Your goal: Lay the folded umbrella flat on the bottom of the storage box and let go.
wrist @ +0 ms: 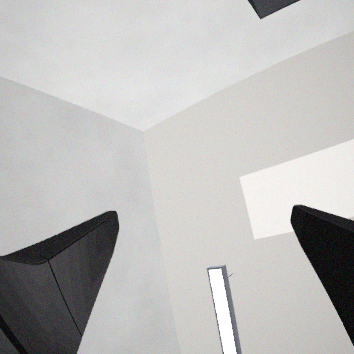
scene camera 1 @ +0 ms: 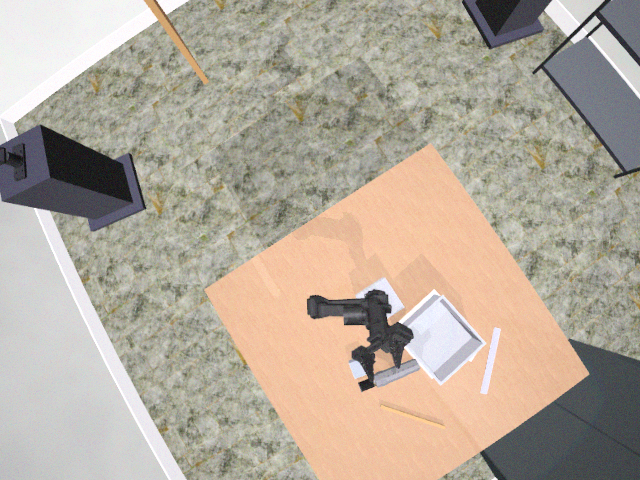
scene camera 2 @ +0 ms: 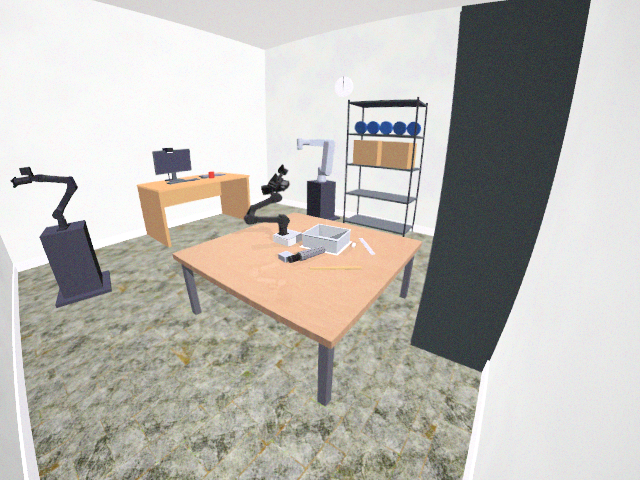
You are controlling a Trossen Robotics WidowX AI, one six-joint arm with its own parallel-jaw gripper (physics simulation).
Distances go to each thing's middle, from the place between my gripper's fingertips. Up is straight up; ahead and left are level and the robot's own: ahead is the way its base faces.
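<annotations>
Here is how my hand stands with the storage box (scene camera 1: 444, 341): my hand is 0.29 m to the right of the box and 0.15 m short of it, and it is 0.49 m above it.
</annotations>
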